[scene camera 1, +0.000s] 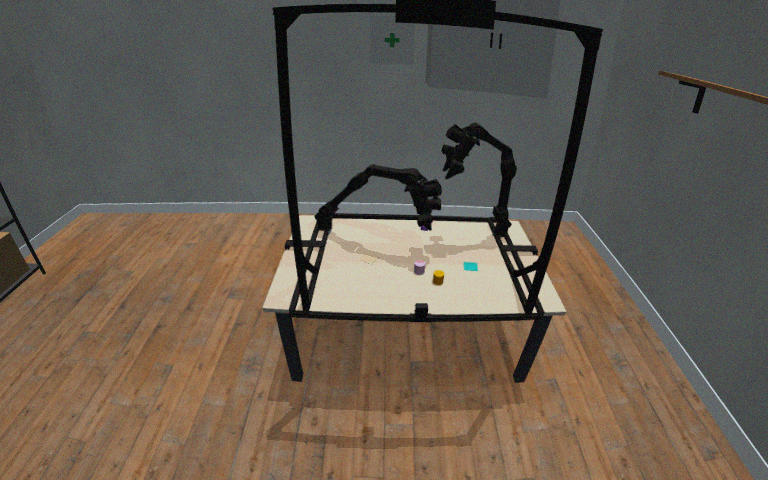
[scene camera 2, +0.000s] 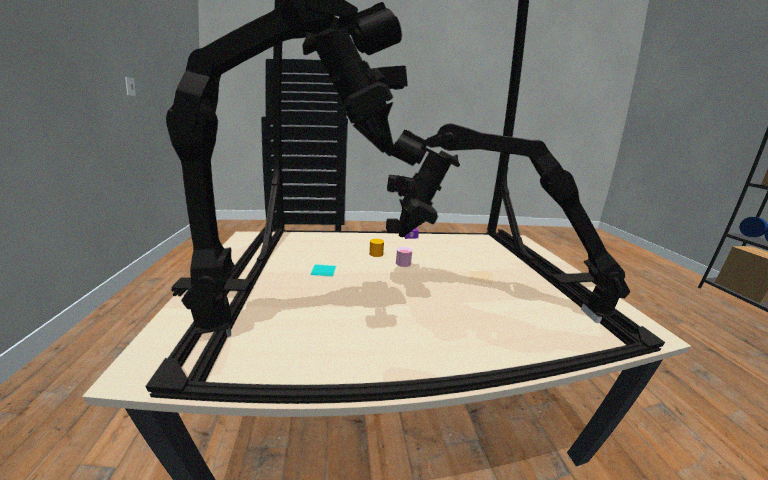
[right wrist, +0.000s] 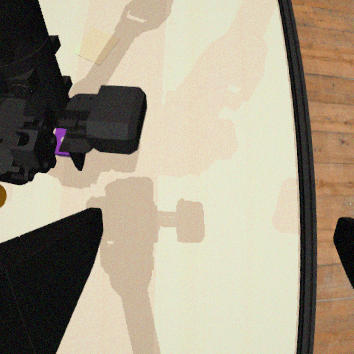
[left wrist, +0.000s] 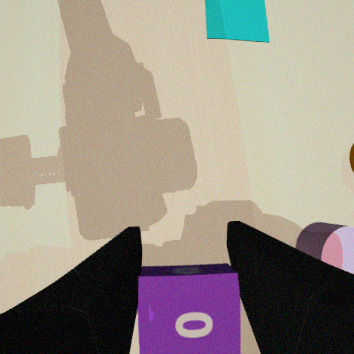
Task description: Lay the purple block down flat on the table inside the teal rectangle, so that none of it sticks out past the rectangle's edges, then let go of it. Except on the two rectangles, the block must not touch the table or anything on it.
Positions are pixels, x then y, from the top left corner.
my left gripper: holds a purple block [left wrist: 198, 301]
my right gripper: open, holds nothing
a pink cylinder [left wrist: 319, 239]: on the table
